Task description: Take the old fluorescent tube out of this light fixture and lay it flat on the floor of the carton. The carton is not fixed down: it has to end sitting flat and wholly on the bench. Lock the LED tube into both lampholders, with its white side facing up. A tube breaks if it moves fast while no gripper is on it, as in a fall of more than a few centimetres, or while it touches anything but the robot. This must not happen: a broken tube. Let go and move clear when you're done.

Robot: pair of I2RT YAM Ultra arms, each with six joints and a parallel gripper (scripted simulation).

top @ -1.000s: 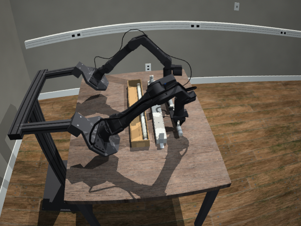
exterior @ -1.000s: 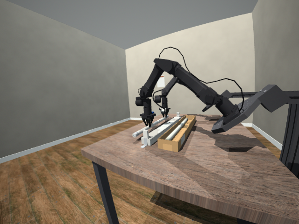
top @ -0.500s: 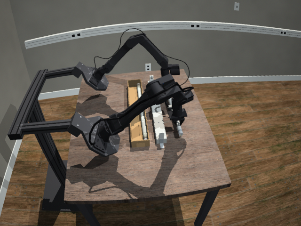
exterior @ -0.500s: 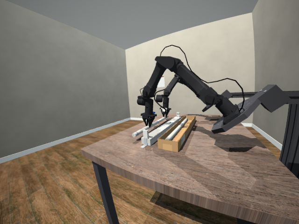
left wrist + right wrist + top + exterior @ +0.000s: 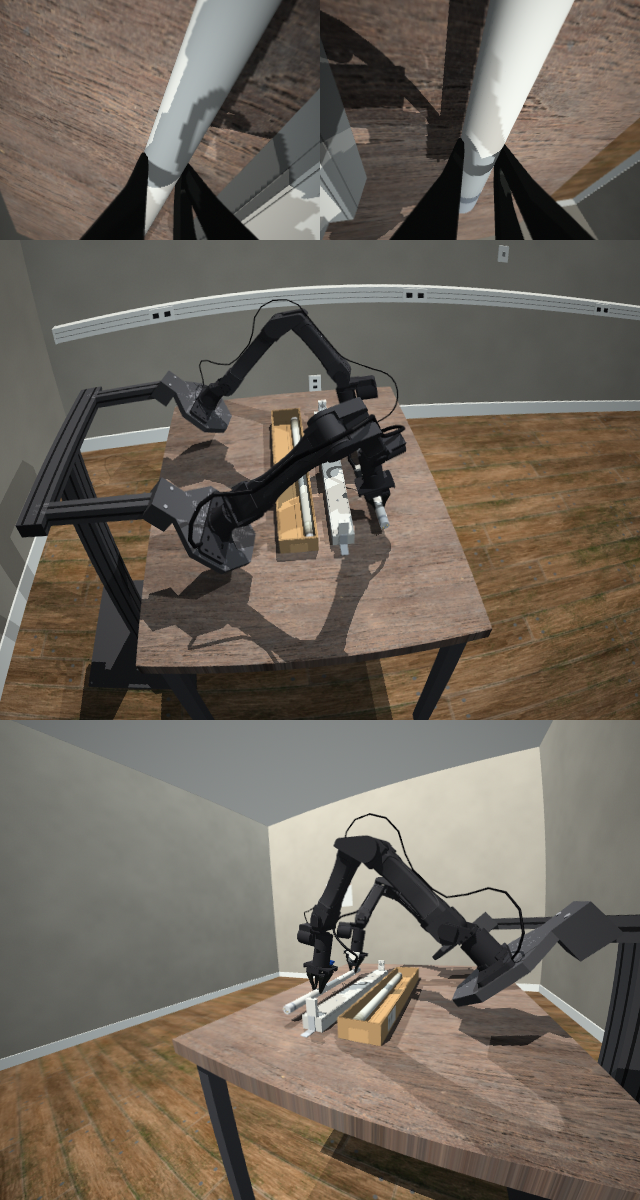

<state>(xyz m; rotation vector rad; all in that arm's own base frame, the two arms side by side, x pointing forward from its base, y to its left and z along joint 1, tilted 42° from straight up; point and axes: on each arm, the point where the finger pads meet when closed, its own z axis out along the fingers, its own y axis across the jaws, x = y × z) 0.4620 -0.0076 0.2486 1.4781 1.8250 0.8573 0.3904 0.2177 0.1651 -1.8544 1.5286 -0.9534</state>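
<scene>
Now: the LED tube 12 cm to the right of my left hand, 1 cm below it and 1 cm behind it. From my left hand the other things lie so: old fluorescent tube 21 cm behind, 10 cm to the right, 3 cm below; light fixture 11 cm to the right, 11 cm behind, 1 cm above; carton 24 cm behind, 9 cm to the right, 2 cm below.
</scene>
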